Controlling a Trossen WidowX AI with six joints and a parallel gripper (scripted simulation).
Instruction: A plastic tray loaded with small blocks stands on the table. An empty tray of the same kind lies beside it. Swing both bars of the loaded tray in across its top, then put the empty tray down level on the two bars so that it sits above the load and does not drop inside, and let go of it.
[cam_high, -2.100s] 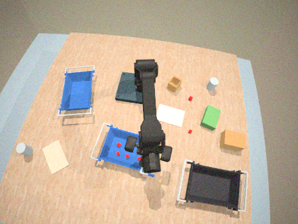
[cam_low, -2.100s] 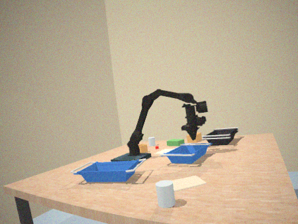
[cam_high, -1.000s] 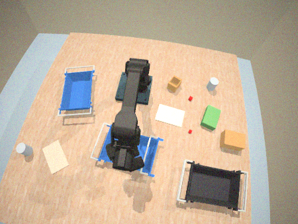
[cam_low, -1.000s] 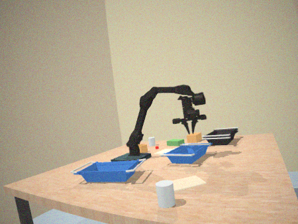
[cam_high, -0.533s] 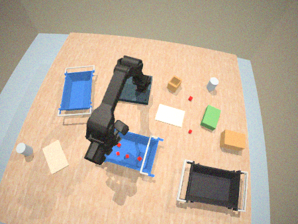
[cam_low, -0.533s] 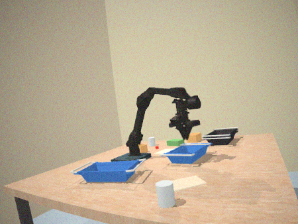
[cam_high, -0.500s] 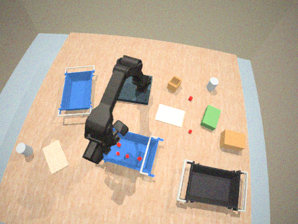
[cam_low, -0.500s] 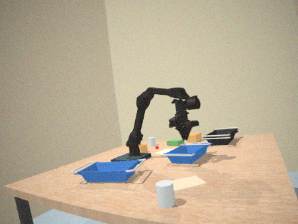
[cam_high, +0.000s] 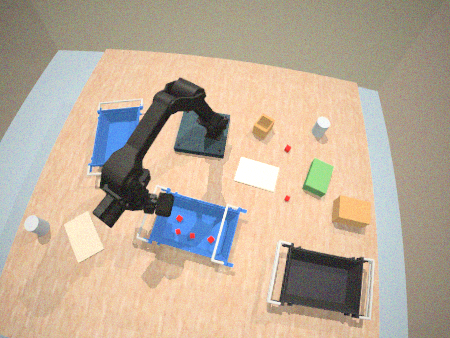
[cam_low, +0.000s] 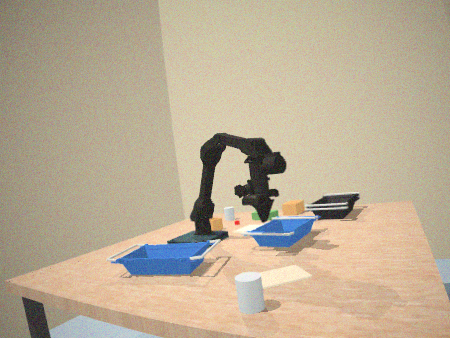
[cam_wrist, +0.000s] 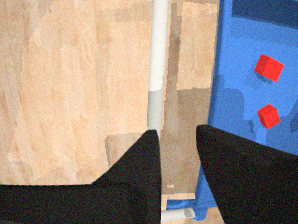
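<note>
The blue tray is 240 mm behind my gripper tip, 240 mm to the right of it and 60 mm below it. Round my gripper tip: green block 310 mm behind, 520 mm to the left, 80 mm below; small brown box 460 mm behind, 280 mm to the left, 80 mm below; orange box 210 mm behind, 660 mm to the left, 70 mm below.
</note>
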